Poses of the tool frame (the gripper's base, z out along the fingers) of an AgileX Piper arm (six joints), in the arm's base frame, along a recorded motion.
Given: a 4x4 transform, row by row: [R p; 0 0 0 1], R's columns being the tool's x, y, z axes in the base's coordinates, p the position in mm. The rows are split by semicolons.
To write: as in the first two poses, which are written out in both.
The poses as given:
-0.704, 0.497, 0.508, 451; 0.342, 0.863, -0.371, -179; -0.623, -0.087, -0.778, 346; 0, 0, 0, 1
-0.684, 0.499, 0.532, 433; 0.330, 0.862, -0.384, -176; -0.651, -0.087, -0.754, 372; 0, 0, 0, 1
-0.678, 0.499, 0.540, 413; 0.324, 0.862, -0.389, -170; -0.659, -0.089, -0.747, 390; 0, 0, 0, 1
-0.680, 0.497, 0.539, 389; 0.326, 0.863, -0.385, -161; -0.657, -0.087, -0.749, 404; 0, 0, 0, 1
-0.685, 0.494, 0.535, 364; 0.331, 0.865, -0.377, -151; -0.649, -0.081, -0.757, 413; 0, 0, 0, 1
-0.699, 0.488, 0.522, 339; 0.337, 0.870, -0.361, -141; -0.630, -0.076, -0.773, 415; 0, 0, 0, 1
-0.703, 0.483, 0.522, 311; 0.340, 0.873, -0.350, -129; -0.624, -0.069, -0.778, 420; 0, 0, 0, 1
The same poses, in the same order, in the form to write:
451, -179, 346, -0.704, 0.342, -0.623, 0.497, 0.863, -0.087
433, -176, 372, -0.684, 0.330, -0.651, 0.499, 0.862, -0.087
413, -170, 390, -0.678, 0.324, -0.659, 0.499, 0.862, -0.089
389, -161, 404, -0.680, 0.326, -0.657, 0.497, 0.863, -0.087
364, -151, 413, -0.685, 0.331, -0.649, 0.494, 0.865, -0.081
339, -141, 415, -0.699, 0.337, -0.630, 0.488, 0.870, -0.076
311, -129, 420, -0.703, 0.340, -0.624, 0.483, 0.873, -0.069

